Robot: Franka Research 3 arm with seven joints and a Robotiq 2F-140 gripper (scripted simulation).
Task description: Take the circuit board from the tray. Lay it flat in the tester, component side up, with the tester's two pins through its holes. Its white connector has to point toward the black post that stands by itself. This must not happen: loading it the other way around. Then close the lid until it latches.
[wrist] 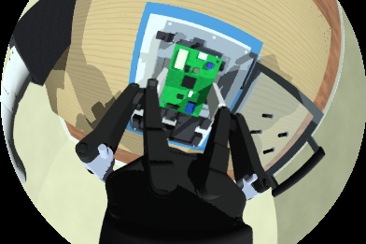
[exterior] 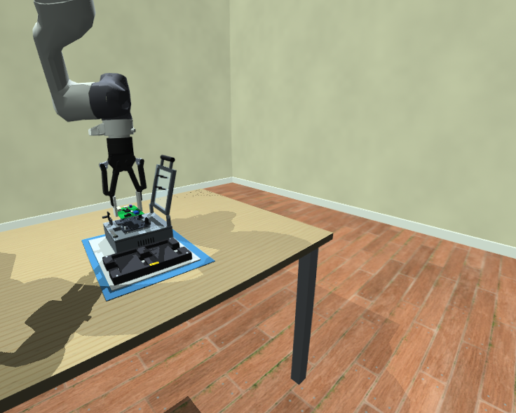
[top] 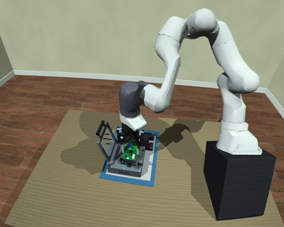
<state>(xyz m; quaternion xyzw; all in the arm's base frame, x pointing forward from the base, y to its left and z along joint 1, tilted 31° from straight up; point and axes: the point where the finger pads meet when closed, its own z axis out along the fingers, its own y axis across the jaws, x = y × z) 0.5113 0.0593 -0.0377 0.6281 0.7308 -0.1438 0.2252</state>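
The lid is 13 cm ahead of my hand, 1 cm to the left of it and 5 cm above it. The rest, counted from my hand: green circuit board 2 cm below.
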